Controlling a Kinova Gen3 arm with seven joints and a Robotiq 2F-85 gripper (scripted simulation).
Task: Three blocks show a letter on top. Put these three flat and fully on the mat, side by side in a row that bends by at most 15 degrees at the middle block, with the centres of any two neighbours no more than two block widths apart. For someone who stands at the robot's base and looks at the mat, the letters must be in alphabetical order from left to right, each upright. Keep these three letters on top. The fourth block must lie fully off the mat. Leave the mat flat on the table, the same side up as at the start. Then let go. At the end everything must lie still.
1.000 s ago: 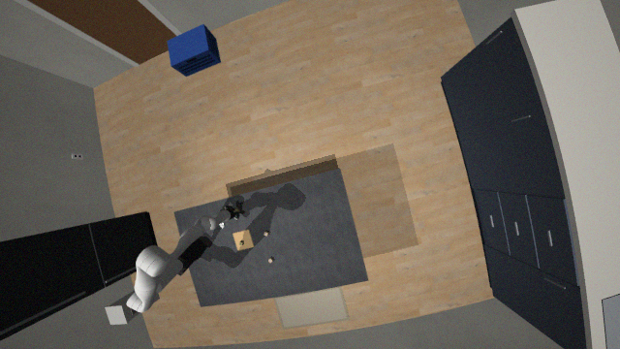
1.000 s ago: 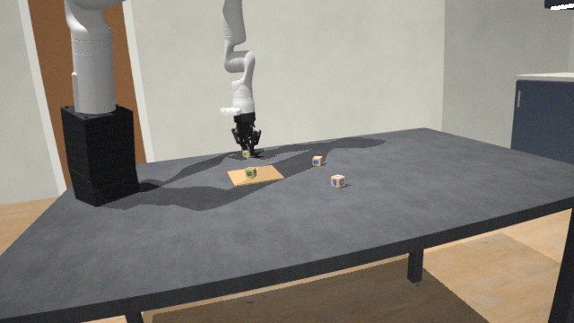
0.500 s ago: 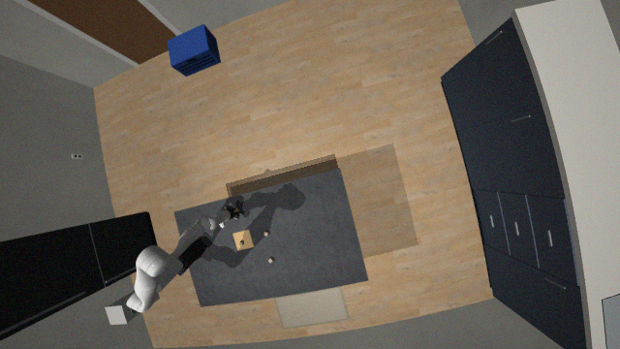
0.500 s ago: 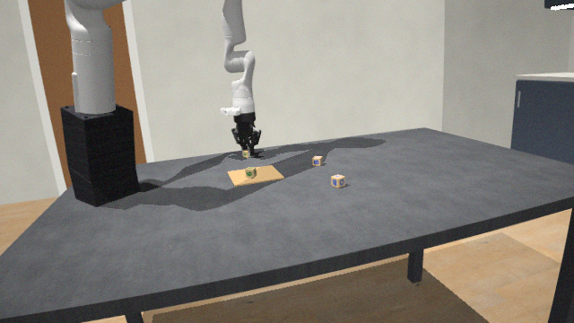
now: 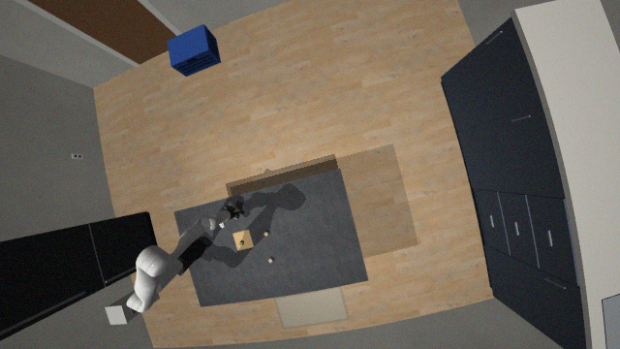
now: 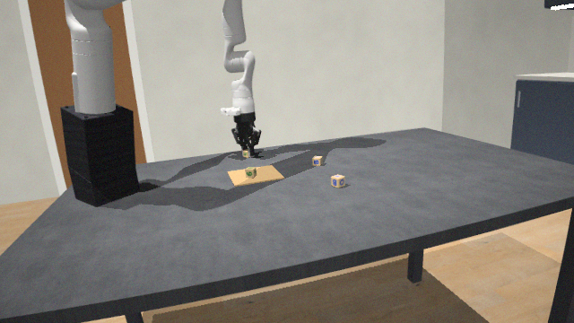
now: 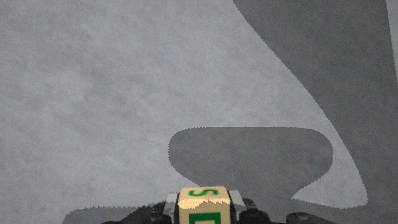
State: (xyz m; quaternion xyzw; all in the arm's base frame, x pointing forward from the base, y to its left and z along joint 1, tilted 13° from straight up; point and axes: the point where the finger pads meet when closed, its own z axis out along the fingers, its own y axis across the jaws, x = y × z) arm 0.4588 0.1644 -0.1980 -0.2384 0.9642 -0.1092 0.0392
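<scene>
Right now the mat is 40 mm behind my hand, 230 mm to the right of it and 20 mm below it. Also, from my hand: green-marked block 10 mm below.
</scene>
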